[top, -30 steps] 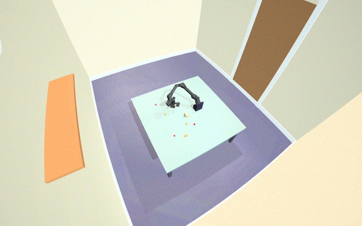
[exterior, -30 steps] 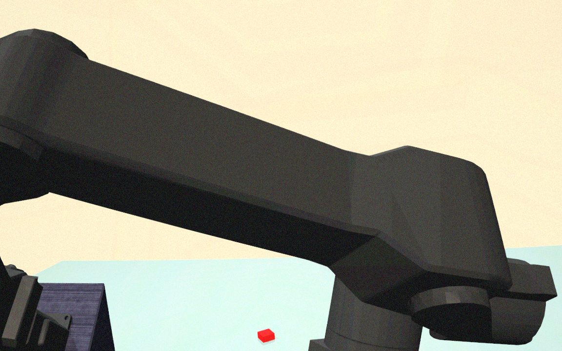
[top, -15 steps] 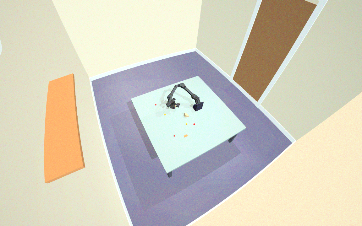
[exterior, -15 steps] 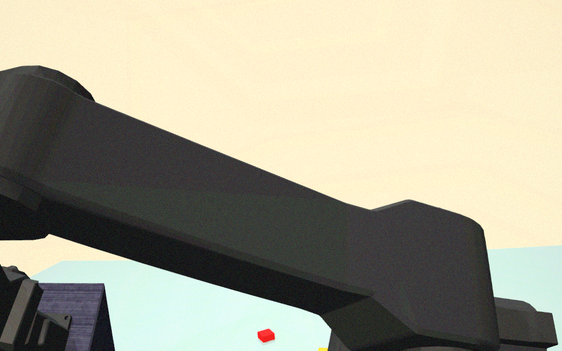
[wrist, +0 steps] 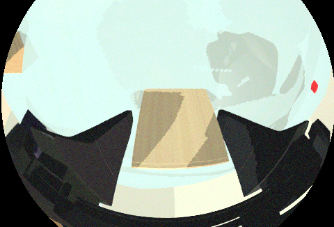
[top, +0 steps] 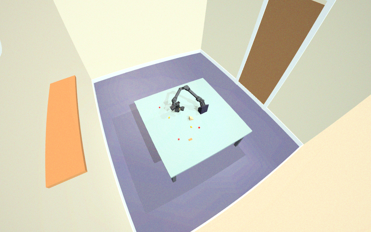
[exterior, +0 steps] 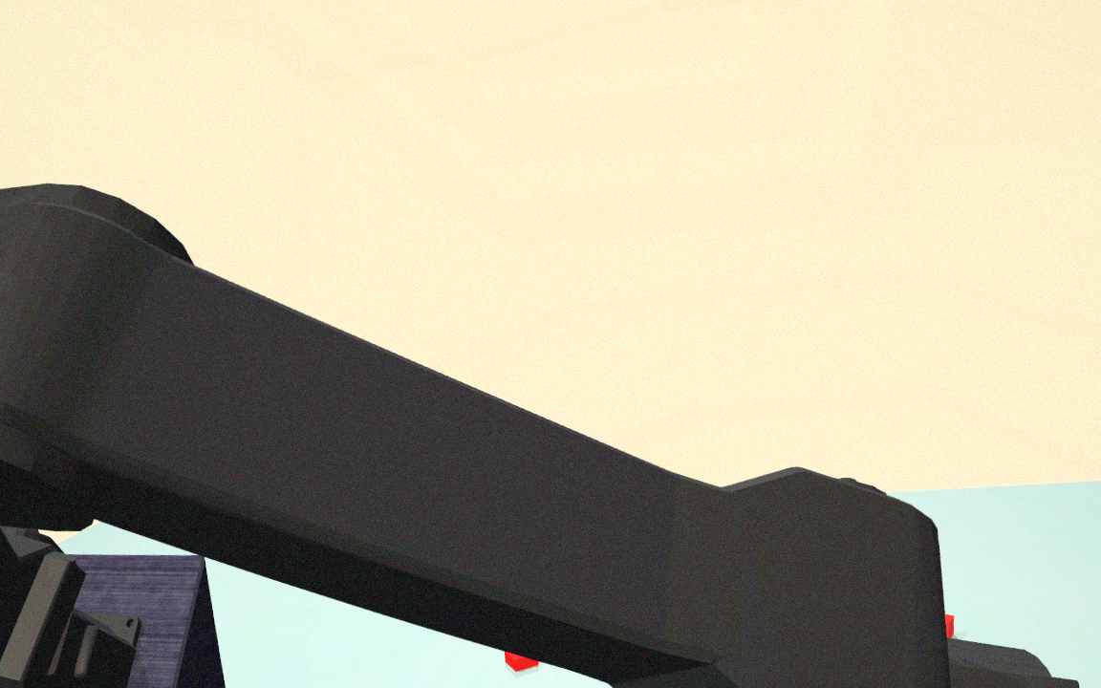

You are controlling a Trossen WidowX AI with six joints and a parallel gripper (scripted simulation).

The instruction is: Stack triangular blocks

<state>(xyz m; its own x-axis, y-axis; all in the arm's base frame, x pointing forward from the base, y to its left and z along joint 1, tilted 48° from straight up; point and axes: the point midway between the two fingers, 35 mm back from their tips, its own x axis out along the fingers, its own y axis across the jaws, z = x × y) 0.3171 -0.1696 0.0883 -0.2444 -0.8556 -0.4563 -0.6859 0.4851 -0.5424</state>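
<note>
Now: the wooden triangular block 1 cm above my gripper tip.
</note>
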